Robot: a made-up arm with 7 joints. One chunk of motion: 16 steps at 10 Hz.
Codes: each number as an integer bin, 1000 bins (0 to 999) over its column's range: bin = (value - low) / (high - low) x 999, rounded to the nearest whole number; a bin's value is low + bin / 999 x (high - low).
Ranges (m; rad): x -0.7..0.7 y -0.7..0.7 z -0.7..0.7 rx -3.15..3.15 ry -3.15..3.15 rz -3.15..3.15
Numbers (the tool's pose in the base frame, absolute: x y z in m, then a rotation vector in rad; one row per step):
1: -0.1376 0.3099 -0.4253 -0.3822 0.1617 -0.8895
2: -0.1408 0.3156 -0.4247 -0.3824 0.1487 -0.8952
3: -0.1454 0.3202 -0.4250 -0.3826 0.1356 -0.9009
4: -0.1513 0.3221 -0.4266 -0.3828 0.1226 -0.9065
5: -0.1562 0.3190 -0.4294 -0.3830 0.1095 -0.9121
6: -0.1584 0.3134 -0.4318 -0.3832 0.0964 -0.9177
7: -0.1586 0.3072 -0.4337 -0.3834 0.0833 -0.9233
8: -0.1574 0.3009 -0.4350 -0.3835 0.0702 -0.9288
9: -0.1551 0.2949 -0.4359 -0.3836 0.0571 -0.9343
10: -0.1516 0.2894 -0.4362 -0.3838 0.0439 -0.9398
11: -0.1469 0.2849 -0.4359 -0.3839 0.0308 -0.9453
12: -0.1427 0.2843 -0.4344 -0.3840 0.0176 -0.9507
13: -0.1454 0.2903 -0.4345 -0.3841 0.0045 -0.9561
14: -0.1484 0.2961 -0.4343 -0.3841 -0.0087 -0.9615
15: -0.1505 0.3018 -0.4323 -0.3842 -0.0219 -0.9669
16: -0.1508 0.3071 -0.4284 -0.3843 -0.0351 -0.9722
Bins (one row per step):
1: 401 721 196 439 525 358
2: 399 725 196 439 523 358
3: 396 728 196 439 521 357
4: 392 729 195 439 519 356
5: 388 727 193 439 517 355
6: 386 723 191 439 515 354
7: 386 719 190 439 513 353
8: 387 714 189 439 511 352
9: 389 710 188 439 509 351
10: 391 706 188 439 506 350
11: 395 703 188 439 504 350
12: 398 702 190 439 502 349
13: 396 707 189 439 500 348
14: 394 711 190 439 498 347
15: 392 715 191 439 496 346
16: 392 719 194 439 494 345

